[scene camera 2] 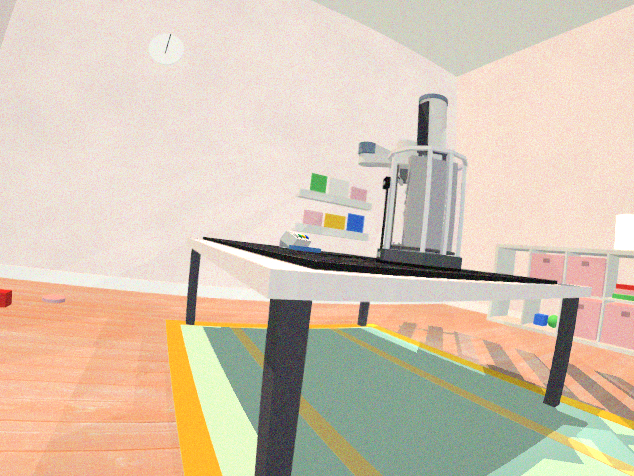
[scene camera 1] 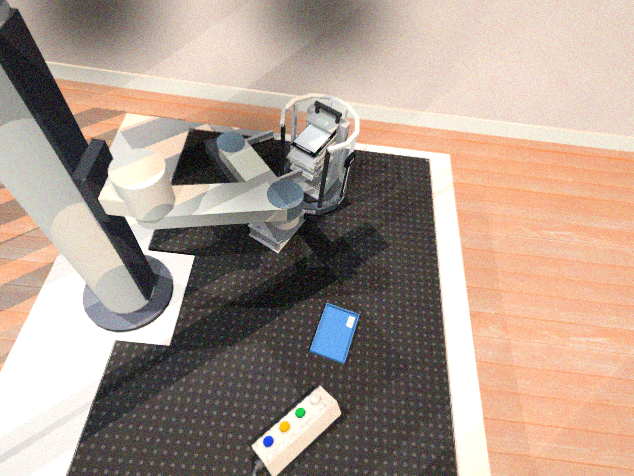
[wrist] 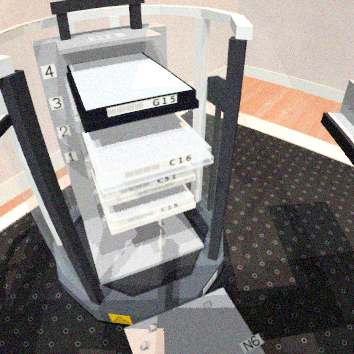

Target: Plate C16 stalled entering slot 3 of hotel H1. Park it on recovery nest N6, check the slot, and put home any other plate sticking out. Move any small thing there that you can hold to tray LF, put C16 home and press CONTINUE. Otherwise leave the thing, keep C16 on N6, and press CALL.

Observation:
The gripper carries nothing. Also in view: a clear well plate. Also in view: a white button box, a round plate rack and a blue pad.

